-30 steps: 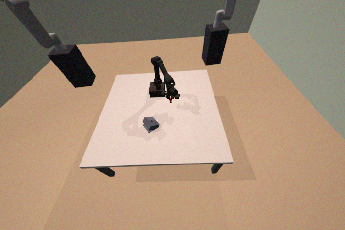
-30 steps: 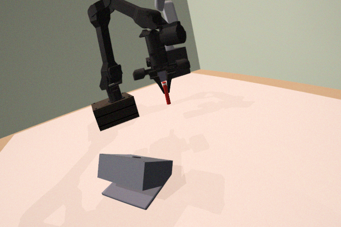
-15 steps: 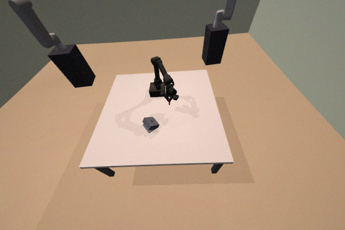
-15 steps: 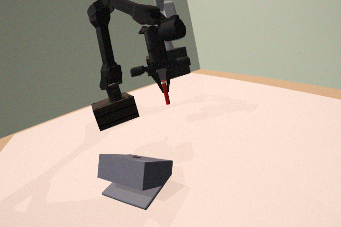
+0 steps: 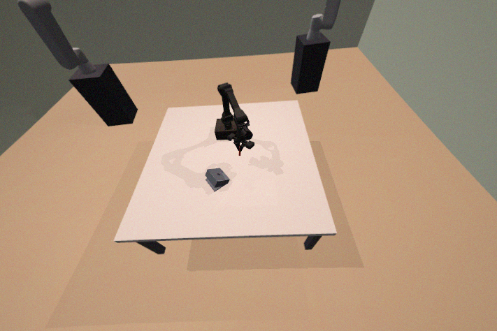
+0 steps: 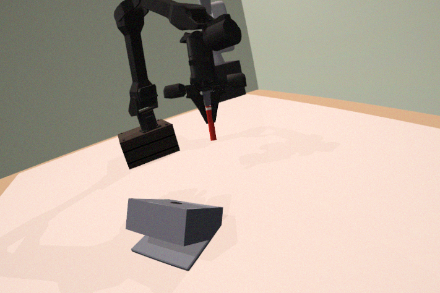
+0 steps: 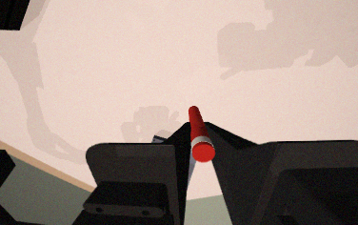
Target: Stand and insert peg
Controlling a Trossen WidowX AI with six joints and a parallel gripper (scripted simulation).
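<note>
Now: gripper tip 13 cm short of the grey sloped panel, 18 cm to the left of it and 10 cm above it. Round my gripper tip: flat grey base plate 14 cm ahead, 19 cm to the right, 13 cm below; red peg 2 cm above.
</note>
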